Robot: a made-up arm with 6 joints. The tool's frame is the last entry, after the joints.
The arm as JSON. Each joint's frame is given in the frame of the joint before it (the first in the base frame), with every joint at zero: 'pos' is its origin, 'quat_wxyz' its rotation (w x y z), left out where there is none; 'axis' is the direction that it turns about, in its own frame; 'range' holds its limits. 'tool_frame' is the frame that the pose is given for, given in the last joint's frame.
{
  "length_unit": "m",
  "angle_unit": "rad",
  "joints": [
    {
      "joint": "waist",
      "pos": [
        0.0,
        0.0,
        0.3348
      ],
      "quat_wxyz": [
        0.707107,
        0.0,
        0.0,
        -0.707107
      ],
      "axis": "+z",
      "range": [
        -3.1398,
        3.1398
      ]
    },
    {
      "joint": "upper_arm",
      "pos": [
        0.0,
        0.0,
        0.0
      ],
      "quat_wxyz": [
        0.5,
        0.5,
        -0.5,
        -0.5
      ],
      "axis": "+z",
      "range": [
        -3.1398,
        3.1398
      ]
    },
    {
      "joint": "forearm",
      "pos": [
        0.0,
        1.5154,
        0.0
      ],
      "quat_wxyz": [
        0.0,
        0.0,
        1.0,
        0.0
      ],
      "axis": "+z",
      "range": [
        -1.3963,
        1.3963
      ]
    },
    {
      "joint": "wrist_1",
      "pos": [
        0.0,
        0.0,
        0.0
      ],
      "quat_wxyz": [
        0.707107,
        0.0,
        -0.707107,
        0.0
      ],
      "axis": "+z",
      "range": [
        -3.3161,
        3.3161
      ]
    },
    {
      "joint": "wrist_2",
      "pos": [
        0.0,
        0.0,
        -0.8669
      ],
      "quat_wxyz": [
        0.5,
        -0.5,
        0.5,
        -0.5
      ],
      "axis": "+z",
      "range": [
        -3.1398,
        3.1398
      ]
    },
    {
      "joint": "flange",
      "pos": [
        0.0,
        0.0,
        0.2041
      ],
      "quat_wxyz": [
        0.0,
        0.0,
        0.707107,
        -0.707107
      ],
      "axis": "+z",
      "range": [
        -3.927,
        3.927
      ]
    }
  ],
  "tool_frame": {
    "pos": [
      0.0,
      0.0,
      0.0
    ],
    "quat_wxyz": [
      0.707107,
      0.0,
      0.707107,
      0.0
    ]
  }
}
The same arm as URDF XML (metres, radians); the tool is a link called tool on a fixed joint. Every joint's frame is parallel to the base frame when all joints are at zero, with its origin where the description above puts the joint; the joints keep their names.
<robot name="arm">
<joint name="tool_fixed" type="fixed"><parent link="link6"/><child link="tool"/><origin xyz="0 0 0"/></joint>
<joint name="flange" type="revolute"><parent link="link5"/><child link="link6"/><origin xyz="0 -0.2041 0"/><axis xyz="-1 0 0"/><limit lower="-3.927" upper="3.927"/></joint>
<joint name="wrist_2" type="revolute"><parent link="link4"/><child link="link5"/><origin xyz="0.8669 0 0"/><axis xyz="0 -1 0"/><limit lower="-3.1398" upper="3.1398"/></joint>
<joint name="wrist_1" type="revolute"><parent link="link3"/><child link="link4"/><origin xyz="0 0 0"/><axis xyz="-1 0 0"/><limit lower="-3.3161" upper="3.3161"/></joint>
<joint name="forearm" type="revolute"><parent link="link2"/><child link="link3"/><origin xyz="0 0 1.5154"/><axis xyz="0 -1 0"/><limit lower="-1.3963" upper="1.3963"/></joint>
<joint name="upper_arm" type="revolute"><parent link="link1"/><child link="link2"/><origin xyz="0 0 0"/><axis xyz="0 1 0"/><limit lower="-3.1398" upper="3.1398"/></joint>
<joint name="waist" type="revolute"><parent link="base"/><child link="link1"/><origin xyz="0 0 0.3348"/><axis xyz="0 0 1"/><limit lower="-3.1398" upper="3.1398"/></joint>
<link name="base"/>
<link name="link1"/>
<link name="link2"/>
<link name="link3"/>
<link name="link4"/>
<link name="link5"/>
<link name="link6"/>
<link name="tool"/>
</robot>

